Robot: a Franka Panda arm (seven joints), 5 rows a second.
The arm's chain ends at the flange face. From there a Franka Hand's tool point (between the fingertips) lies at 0.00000 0.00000 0.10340 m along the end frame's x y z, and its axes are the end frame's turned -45 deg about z.
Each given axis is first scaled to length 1.
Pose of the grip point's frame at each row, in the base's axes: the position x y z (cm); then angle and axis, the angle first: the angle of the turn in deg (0 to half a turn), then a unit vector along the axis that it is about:
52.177 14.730 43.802 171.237 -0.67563 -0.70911 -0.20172
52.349 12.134 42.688 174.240 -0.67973 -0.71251 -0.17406
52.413 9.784 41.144 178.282 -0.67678 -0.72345 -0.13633
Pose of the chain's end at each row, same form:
50.492 10.725 53.185 163.030 -0.90283 -0.39980 -0.15832
50.648 8.870 52.351 167.030 -0.90531 -0.40021 -0.14229
50.730 7.535 51.095 172.430 -0.90399 -0.41024 -0.12046

